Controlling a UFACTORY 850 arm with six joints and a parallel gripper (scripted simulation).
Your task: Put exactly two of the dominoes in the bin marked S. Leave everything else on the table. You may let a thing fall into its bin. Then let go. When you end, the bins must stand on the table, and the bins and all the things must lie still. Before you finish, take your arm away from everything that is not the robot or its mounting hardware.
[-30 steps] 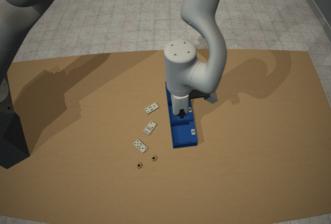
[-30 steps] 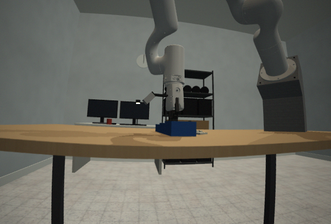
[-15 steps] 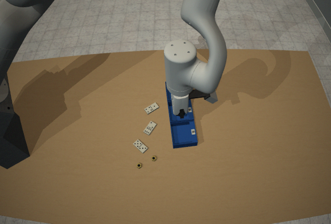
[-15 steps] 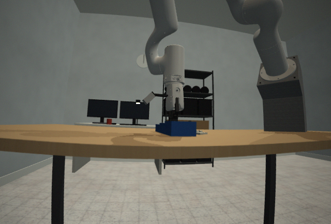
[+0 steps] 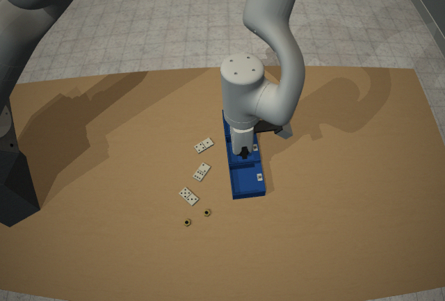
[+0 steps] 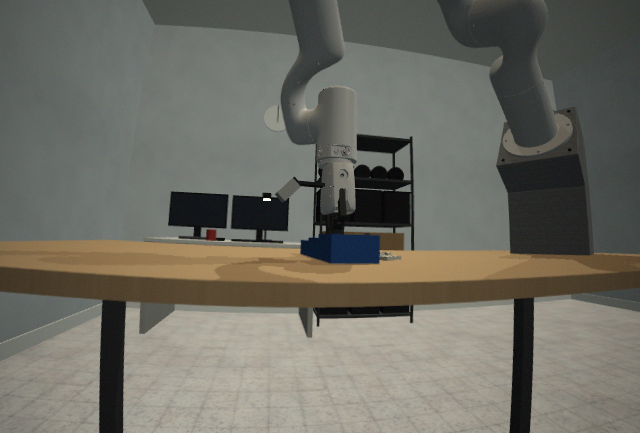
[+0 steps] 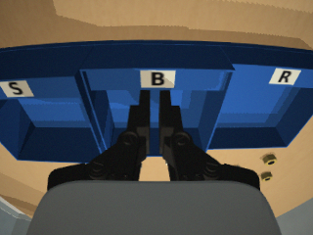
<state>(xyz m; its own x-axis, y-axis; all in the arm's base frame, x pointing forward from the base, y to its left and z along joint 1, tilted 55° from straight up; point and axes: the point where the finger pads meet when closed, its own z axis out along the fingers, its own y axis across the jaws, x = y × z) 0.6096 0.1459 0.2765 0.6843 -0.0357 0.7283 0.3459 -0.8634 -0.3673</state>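
My hand is 10 mm above the blue bin strip.
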